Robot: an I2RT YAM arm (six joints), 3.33 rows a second.
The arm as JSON. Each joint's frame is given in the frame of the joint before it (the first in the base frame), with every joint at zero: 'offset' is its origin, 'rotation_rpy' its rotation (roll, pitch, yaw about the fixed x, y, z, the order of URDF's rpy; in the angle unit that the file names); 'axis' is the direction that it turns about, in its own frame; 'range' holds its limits. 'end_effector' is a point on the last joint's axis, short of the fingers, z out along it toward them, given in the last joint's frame.
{
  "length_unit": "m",
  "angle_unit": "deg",
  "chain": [
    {
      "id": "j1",
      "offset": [
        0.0,
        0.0,
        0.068
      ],
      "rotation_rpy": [
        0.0,
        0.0,
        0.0
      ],
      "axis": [
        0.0,
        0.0,
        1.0
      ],
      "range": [
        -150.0,
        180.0
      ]
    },
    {
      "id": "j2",
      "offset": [
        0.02,
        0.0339,
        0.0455
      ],
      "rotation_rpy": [
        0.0,
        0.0,
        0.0
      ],
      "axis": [
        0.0,
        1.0,
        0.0
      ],
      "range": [
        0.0,
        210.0
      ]
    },
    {
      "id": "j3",
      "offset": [
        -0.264,
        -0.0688,
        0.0
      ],
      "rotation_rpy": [
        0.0,
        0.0,
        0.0
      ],
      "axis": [
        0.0,
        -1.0,
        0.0
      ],
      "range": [
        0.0,
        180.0
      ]
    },
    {
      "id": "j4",
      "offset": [
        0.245,
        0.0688,
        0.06
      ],
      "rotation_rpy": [
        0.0,
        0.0,
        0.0
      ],
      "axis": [
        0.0,
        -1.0,
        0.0
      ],
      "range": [
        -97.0,
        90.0
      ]
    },
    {
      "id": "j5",
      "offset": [
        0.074,
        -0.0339,
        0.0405
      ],
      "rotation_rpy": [
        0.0,
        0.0,
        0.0
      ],
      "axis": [
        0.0,
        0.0,
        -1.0
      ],
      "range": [
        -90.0,
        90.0
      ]
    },
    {
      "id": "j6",
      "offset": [
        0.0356,
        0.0,
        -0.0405
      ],
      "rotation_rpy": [
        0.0,
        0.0,
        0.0
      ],
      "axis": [
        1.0,
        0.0,
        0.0
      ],
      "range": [
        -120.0,
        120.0
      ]
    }
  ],
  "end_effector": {
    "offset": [
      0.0,
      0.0,
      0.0
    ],
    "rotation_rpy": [
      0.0,
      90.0,
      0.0
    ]
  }
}
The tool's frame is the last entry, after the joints.
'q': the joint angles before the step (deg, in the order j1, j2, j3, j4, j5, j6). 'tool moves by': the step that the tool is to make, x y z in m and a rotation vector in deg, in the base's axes. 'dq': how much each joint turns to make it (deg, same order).
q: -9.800 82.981 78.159 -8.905 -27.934 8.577
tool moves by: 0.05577 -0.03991 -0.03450 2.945 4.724 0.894
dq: -4.710 13.739 7.739 0.899 -5.902 0.279
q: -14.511 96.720 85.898 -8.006 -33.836 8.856
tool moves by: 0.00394 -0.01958 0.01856 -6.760 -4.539 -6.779
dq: -2.063 1.189 4.120 1.051 6.051 -4.305
